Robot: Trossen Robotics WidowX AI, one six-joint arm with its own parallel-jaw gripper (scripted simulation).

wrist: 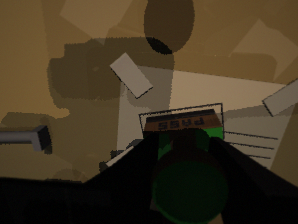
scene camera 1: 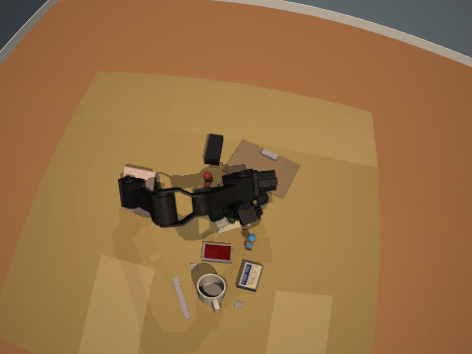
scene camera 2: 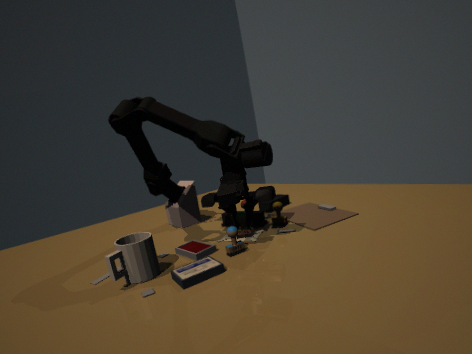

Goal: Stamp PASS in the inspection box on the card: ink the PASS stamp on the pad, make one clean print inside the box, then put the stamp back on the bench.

Scene:
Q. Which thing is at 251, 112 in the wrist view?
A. A white card.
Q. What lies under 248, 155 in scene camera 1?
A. A brown clipboard.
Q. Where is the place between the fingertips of my gripper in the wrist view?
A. At 183, 142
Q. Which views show the mug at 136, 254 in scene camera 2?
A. Scene camera 1 and scene camera 2 only.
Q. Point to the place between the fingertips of my gripper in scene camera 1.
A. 235, 216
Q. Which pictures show my gripper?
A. The wrist view, scene camera 1 and scene camera 2: all of them.

